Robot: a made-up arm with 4 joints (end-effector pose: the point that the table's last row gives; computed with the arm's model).
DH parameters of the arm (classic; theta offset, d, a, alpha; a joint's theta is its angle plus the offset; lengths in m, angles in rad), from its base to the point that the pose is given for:
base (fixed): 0.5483 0 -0.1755 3.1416
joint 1: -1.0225 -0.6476 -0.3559 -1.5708
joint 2: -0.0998 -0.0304 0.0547 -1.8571
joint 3: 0 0.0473 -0.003 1.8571
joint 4: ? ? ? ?
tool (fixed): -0.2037 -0.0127 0 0
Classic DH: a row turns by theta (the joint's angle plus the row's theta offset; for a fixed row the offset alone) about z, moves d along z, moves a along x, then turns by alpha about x.
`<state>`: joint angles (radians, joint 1 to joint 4).
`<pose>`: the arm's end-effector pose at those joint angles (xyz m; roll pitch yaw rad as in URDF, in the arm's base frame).
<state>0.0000 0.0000 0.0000 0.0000</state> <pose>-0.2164 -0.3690 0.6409 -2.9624 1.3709 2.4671</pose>
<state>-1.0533 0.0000 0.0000 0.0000</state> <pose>0.0585 -0.2867 0.6409 -2.9624 1.3709 -2.7628</pose>
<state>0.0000 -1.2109 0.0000 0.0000</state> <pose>-0.2164 -0.4261 0.5719 -0.7890 0.4794 -1.7465</pose>
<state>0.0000 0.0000 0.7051 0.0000</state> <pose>-0.2234 -0.3971 0.6416 -2.1456 1.2860 -2.3445</pose>
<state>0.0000 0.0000 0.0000 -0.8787</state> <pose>-0.2164 -0.4131 0.6405 -0.8714 0.8051 -1.7965</pose>
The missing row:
joint 4: -1.2133 -0.0147 0.0509 0.8738
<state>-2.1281 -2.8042 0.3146 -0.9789</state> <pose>0.1993 0.0582 0.6419 2.3125 -0.9530 -2.6916</pose>
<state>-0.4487 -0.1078 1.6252 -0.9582</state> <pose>-0.0129 -0.3946 0.6581 -1.3270 0.3755 -0.0005</pose>
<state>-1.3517 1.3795 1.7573 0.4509</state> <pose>0.1922 -0.2402 0.6693 1.0420 0.7613 -2.9004</pose>
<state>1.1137 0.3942 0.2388 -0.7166</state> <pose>-0.4659 -0.1768 0.6532 -1.0372 1.2847 -2.8220</pose>
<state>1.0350 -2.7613 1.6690 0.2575</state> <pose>-0.5030 -0.2249 0.6329 0.0599 -1.3176 1.3167</pose>
